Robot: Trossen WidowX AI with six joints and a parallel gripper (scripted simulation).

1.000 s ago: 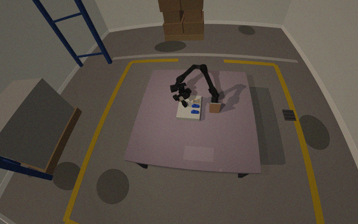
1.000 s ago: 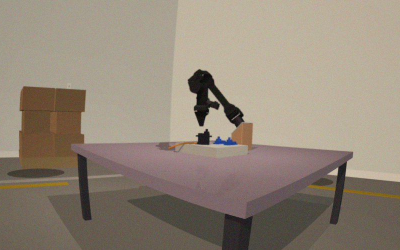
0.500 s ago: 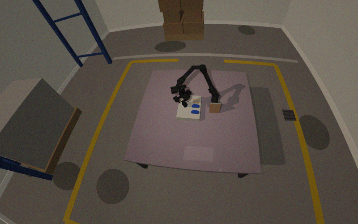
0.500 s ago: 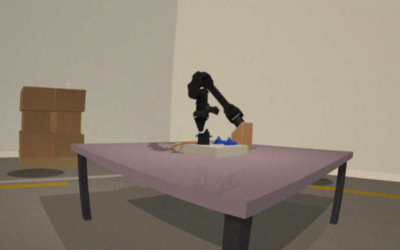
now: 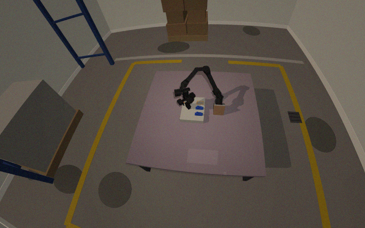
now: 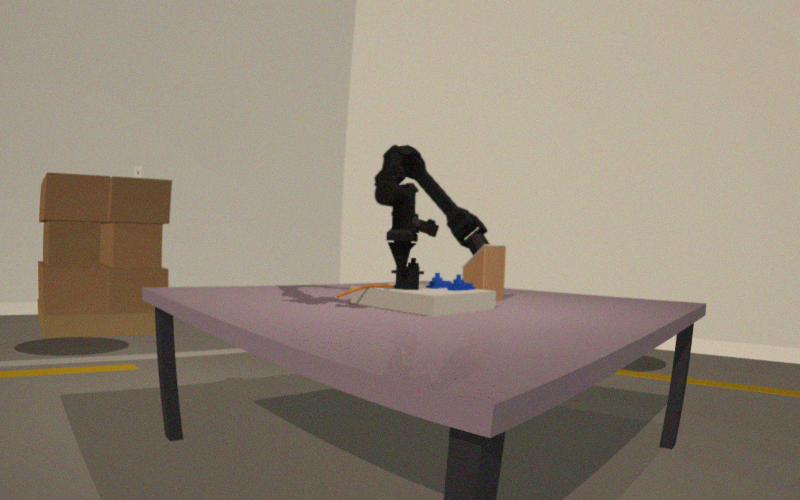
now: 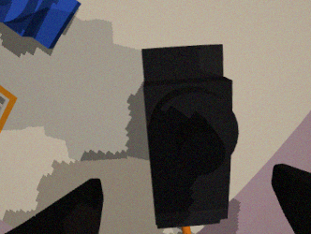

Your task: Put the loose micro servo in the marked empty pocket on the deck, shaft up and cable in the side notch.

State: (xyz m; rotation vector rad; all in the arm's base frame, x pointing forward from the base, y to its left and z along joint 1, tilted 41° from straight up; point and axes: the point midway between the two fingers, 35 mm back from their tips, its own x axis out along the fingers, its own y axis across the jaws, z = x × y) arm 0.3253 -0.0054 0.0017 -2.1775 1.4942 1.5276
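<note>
My gripper tip is now 2 cm past the white deck, 2 cm to the right of it and 7 cm above it.
</note>
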